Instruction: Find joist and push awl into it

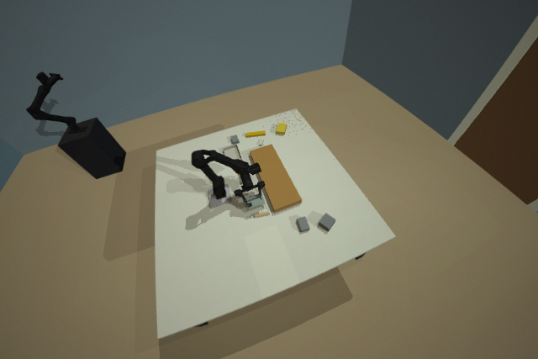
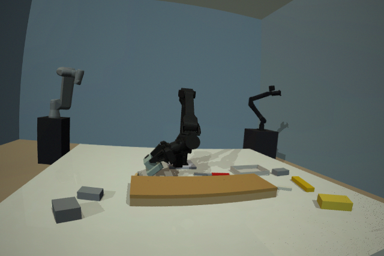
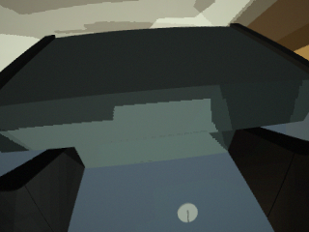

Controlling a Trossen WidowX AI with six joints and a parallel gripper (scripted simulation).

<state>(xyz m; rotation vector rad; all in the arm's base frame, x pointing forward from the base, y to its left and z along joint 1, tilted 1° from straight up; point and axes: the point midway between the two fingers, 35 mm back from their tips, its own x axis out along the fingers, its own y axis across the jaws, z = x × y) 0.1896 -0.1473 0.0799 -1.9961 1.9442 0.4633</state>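
My gripper tip is now 1 cm past the wooden-handled pointed tool, 5 cm to the left of it and 8 cm above it. The rest, counted from my gripper tip: grey tray: 4 cm behind, 50 cm to the left, 7 cm below; red-handled tool: 3 cm behind, 29 cm to the left, 8 cm below; stud finder: 2 cm behind, 1 cm below.
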